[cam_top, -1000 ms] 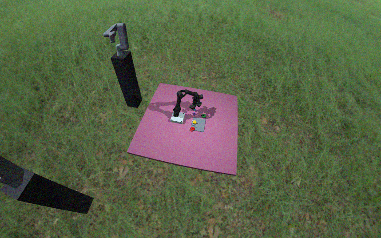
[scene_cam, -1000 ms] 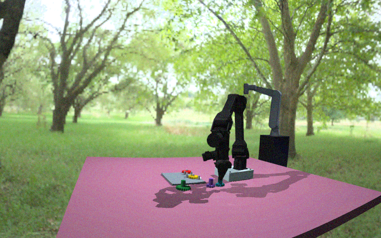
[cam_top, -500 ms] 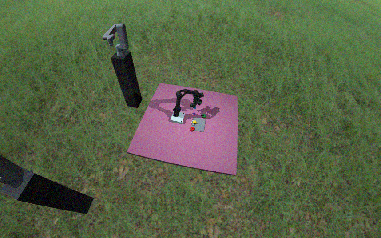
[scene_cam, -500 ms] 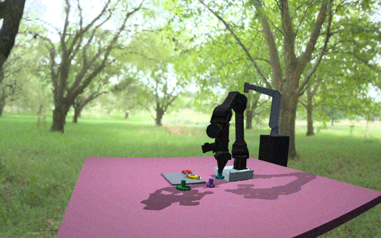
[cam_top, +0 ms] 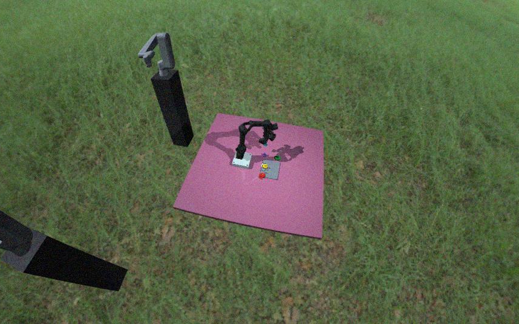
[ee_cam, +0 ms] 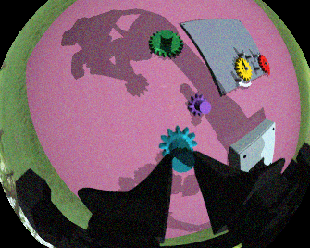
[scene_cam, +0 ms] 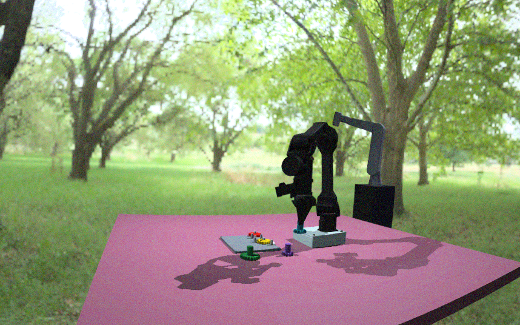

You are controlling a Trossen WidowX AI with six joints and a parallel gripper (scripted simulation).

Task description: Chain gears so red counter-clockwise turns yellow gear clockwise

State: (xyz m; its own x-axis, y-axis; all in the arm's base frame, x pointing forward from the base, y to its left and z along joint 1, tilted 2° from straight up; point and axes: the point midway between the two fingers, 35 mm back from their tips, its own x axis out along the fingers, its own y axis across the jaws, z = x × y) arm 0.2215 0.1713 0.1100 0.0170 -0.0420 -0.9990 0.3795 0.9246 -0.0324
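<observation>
Right now the red gear is 31 cm to the right of my gripper tip, 11 cm below it and 3 cm ahead of it. From my gripper tip the other things lie so: teal gear 1 cm below; green gear 14 cm ahead, 11 cm below, 6 cm to the right; purple gear 11 cm below, 6 cm to the right, 1 cm ahead.
</observation>
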